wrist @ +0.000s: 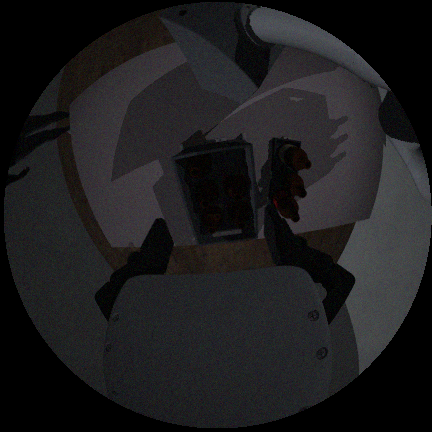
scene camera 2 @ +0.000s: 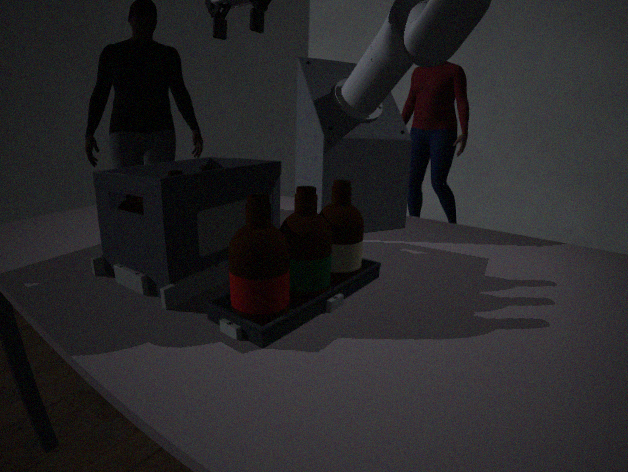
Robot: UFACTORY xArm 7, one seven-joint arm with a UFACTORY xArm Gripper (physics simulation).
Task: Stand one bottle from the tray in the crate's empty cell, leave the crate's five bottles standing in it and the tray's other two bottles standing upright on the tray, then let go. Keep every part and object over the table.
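Places are measured from the arm's base along level axes (x ahead, y left, z up), in centimetres.
Pixels of known places: gripper, fingertip midpoint: (wrist: 214, 225) (scene camera 2: 237, 35); arm's base at its link origin: (scene camera 2: 357, 100).
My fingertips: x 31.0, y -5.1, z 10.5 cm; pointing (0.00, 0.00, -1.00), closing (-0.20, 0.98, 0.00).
For each thing: its top centre in the pictures, then the offset to it from my fingertips. Level surfaces: height alone.
- bottle with a red label, top centre: (scene camera 2: 258, 195) (wrist: 295, 218) dx +15.1, dy +25.2, dz -25.2 cm
- bottle with a green label, top centre: (scene camera 2: 306, 187) (wrist: 302, 193) dx +6.5, dy +24.7, dz -25.2 cm
- bottle with a cream label, top centre: (scene camera 2: 342, 180) (wrist: 307, 164) dx -2.2, dy +23.8, dz -25.2 cm
- dark tray at its top centre: (scene camera 2: 304, 280) (wrist: 285, 176) dx +6.2, dy +24.4, dz -38.6 cm
- grey crate at its top centre: (scene camera 2: 191, 165) (wrist: 219, 202) dx +10.5, dy +1.3, dz -23.7 cm
- table at its surface level: dz -41.2 cm
A bottle with a red label (scene camera 2: 259, 291) (wrist: 286, 205), a bottle with a green label (scene camera 2: 310, 274) (wrist: 296, 184) and a bottle with a cream label (scene camera 2: 346, 256) (wrist: 300, 158) stand upright in a row on the dark tray (scene camera 2: 304, 313) (wrist: 273, 146). The grey crate (scene camera 2: 130, 238) (wrist: 253, 192) stands beside the tray. Dark bottles show faintly inside it in the wrist view; its cells are too dark to tell apart well. My gripper (scene camera 2: 238, 30) (wrist: 214, 225) is open and empty, high above the crate.
Small light blocks (scene camera 2: 129, 279) (scene camera 2: 335, 302) sit against the crate and the tray. The arm's grey pedestal (scene camera 2: 362, 177) stands behind them. The table (scene camera 2: 406, 395) ends at a front left edge. Two people (scene camera 2: 142, 86) (scene camera 2: 436, 101) stand beyond the table.
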